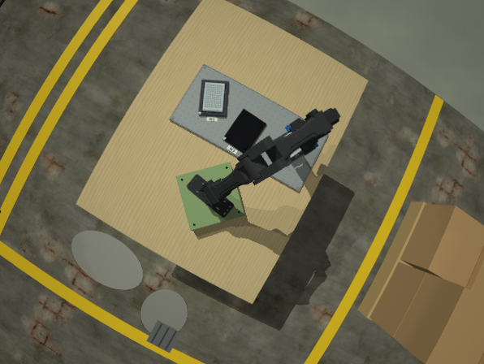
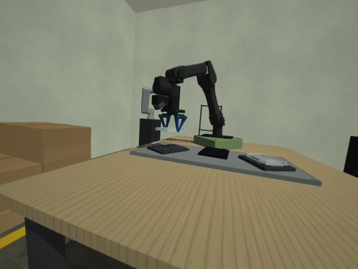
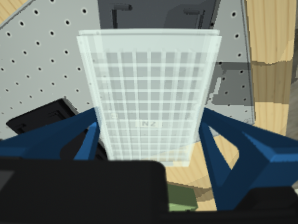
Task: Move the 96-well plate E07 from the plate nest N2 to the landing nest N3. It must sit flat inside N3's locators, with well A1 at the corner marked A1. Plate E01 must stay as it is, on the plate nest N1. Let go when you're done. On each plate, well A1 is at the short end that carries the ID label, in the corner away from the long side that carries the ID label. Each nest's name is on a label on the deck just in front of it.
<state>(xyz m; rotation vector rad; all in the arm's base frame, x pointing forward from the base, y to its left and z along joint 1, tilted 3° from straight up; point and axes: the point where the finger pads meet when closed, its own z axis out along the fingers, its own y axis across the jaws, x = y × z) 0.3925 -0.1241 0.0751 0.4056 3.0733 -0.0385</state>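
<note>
Right now the black nest N3 is 19 cm to the left of my hand, 9 cm below it and 9 cm behind it. The rest, counted from my hand: black nest N2: 9 cm below, 1 cm to the right, 1 cm ahead; then N2 label: 10 cm below, 9 cm behind, 2 cm to the left; then N1 label: 34 cm to the left, 14 cm behind, 10 cm below.
</note>
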